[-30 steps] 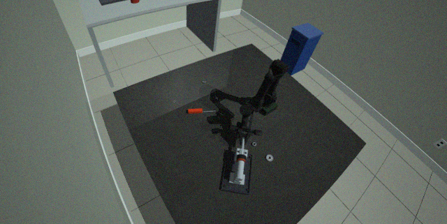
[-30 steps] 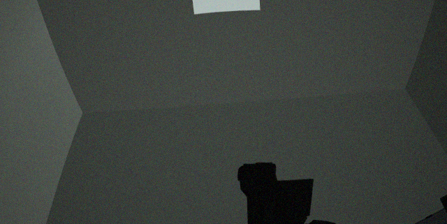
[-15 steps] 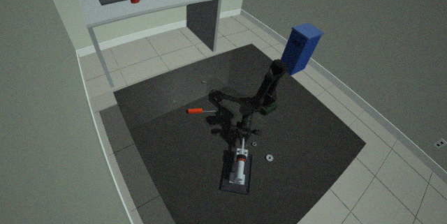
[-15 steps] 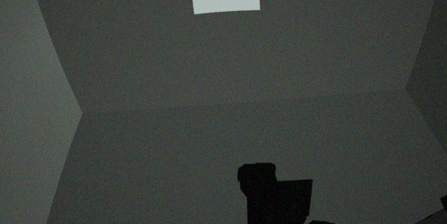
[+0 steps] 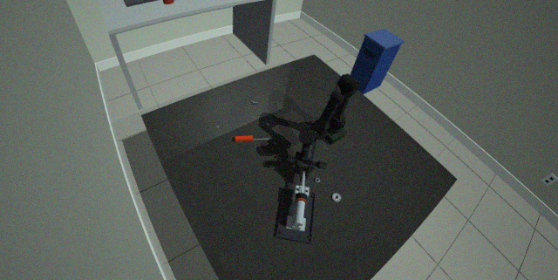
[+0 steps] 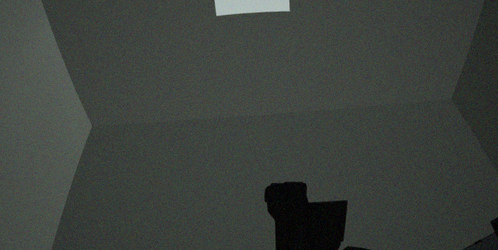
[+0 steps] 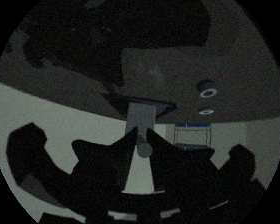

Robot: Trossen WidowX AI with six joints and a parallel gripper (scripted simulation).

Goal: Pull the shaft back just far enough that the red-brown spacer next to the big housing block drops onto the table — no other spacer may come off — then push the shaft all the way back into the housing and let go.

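Right now the pale shaft is 2 cm ahead of my gripper tip, 3 cm to the left of it and 2 cm above it. The rest, counted from my gripper tip: orange-handled screwdriver: 6 cm ahead, 35 cm to the right, 6 cm below.
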